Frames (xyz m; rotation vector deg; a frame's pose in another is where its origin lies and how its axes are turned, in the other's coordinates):
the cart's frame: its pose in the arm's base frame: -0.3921 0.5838 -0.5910 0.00 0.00 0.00
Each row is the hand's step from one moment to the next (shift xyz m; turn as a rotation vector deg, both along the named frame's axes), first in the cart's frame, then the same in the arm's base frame.
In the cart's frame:
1: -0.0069 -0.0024 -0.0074 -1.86 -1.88 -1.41
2: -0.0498 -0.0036 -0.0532 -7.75 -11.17 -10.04
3: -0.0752 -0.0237 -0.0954 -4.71 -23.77 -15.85
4: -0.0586 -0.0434 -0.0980 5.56 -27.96 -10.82
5: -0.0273 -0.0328 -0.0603 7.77 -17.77 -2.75
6: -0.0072 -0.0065 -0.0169 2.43 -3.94 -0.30
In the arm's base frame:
1: -0.0069 -0.0024 -0.0074 -1.86 -1.88 -1.41
2: -0.0498 -0.0036 -0.0532 -7.75 -11.17 -10.04
3: -0.0752 -0.0237 -0.0954 -4.71 -23.77 -15.85
4: -0.0586 -0.0434 -0.0980 5.56 -27.96 -10.82
5: -0.0273 -0.0328 -0.0603 7.77 -17.77 -2.75
6: -0.0072 -0.0065 -0.0169 2.43 -3.94 -0.30

